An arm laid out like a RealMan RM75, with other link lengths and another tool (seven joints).
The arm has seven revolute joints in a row. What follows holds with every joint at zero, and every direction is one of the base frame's.
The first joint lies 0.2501 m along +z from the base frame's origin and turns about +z.
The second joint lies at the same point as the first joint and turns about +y.
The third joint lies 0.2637 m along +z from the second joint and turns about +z.
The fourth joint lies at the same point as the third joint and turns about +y.
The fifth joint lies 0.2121 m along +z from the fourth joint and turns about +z.
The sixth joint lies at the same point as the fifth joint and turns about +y.
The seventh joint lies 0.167 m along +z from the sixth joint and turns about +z.
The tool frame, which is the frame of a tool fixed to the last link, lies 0.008 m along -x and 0.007 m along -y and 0.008 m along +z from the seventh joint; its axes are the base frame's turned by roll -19.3, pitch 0 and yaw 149.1 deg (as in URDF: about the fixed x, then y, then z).
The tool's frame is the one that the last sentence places.
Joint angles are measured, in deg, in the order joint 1, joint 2, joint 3, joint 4, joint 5, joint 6, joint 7. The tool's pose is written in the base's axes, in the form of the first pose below.
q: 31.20, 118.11, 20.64, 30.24, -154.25, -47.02, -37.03
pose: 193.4 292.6 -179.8 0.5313 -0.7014 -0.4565 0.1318
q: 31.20, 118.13, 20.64, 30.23, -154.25, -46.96, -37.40
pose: 193.5 292.5 -180.0 0.5339 -0.6999 -0.4561 0.1308
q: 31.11, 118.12, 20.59, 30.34, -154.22, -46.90, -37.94
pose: 193.6 291.8 -180.2 0.5370 -0.6979 -0.4557 0.1300
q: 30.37, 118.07, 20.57, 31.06, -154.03, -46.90, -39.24
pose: 193.6 288.3 -180.5 0.5393 -0.6947 -0.4579 0.1299
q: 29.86, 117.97, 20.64, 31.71, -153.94, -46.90, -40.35
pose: 193.0 286.1 -180.4 0.5422 -0.6910 -0.4601 0.1300
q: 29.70, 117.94, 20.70, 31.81, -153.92, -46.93, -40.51
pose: 193.3 285.7 -180.1 0.5419 -0.6906 -0.4610 0.1297
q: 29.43, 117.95, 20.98, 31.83, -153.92, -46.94, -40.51
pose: 194.2 285.9 -179.5 0.5392 -0.6915 -0.4634 0.1281
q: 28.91, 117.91, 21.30, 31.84, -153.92, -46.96, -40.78
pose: 196.6 285.6 -178.5 0.5369 -0.6920 -0.4662 0.1245
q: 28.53, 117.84, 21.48, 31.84, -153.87, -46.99, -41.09
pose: 198.7 285.3 -177.6 0.5361 -0.6920 -0.4680 0.1213
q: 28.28, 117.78, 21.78, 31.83, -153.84, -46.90, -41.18
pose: 200.4 286.0 -176.7 0.5342 -0.6926 -0.4701 0.1180
